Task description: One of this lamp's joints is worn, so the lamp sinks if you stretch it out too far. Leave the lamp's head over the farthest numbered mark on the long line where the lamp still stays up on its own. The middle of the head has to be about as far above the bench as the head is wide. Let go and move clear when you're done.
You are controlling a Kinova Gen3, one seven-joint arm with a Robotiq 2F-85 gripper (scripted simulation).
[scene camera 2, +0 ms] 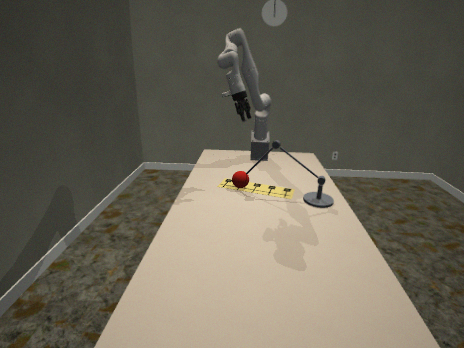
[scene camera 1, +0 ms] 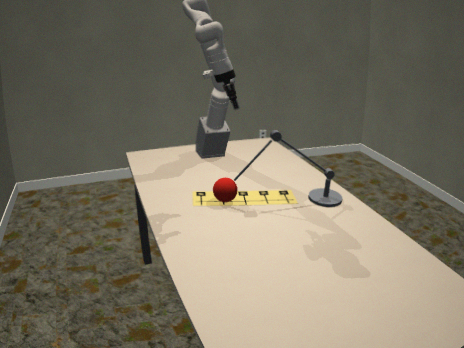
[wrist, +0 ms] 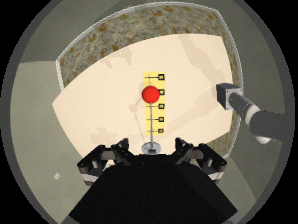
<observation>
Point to a yellow strip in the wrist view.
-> At 157, 79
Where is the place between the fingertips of my gripper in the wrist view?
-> At 151, 143
</observation>
